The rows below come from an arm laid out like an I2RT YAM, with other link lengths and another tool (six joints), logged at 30 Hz.
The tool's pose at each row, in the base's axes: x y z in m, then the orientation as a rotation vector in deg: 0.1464 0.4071 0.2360 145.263 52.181 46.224; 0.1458 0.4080 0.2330 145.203 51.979 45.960; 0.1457 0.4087 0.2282 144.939 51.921 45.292; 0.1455 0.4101 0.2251 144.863 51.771 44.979; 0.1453 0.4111 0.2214 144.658 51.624 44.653; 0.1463 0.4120 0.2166 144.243 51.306 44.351; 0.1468 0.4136 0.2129 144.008 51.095 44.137; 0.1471 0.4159 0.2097 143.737 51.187 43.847; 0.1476 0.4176 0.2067 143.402 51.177 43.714
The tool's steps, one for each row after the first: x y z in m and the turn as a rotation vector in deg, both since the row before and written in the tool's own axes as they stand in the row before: -0.0010 -0.0024 0.0019 -0.143 -0.232 0.033; -0.0015 -0.0028 0.0036 -0.249 -0.500 -0.213; -0.0004 -0.0026 0.0021 -0.131 -0.258 -0.011; -0.0009 -0.0026 0.0027 -0.238 -0.275 -0.073; -0.0006 -0.0025 0.0043 -0.491 -0.308 -0.068; 0.0000 -0.0028 0.0030 -0.291 -0.212 -0.029; 0.0005 -0.0031 0.0023 -0.186 -0.202 -0.228; 0.0004 -0.0025 0.0024 -0.286 -0.117 -0.169
